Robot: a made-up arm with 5 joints.
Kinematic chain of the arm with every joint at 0, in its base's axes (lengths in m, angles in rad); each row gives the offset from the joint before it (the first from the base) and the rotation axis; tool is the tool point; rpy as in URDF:
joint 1: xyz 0 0 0.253 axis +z
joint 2: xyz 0 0 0 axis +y
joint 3: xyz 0.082 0 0.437 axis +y
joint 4: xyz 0.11 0 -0.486 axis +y
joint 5: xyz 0.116 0 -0.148 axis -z
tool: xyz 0 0 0 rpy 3.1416 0 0
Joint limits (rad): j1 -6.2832..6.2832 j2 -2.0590..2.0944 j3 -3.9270..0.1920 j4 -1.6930..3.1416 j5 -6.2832..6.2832
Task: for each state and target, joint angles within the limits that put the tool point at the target. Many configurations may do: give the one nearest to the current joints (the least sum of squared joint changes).
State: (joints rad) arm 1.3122 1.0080 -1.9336 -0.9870 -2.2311
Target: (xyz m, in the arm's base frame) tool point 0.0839 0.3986 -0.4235
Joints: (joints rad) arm 1.3633 1.6644 -1.0624 -1.0019 -2.2311
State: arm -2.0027 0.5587 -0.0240 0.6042 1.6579
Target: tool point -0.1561 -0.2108 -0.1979
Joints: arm -2.2082 0.8560 -0.4647 0.4759 1.6579
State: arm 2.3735 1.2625 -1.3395 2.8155 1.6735
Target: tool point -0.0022 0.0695 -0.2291
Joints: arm 1.6024 1.8633 -1.1561 2.5810 1.6735
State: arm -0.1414 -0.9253 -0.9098 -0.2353 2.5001
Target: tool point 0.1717 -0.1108 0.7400
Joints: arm -0.5731 -1.2509 -0.3382 -0.2663 2.5001
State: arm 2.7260 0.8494 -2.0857 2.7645 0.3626
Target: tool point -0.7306 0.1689 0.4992
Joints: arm 2.9144 0.6850 -2.3058 2.6670 0.3626
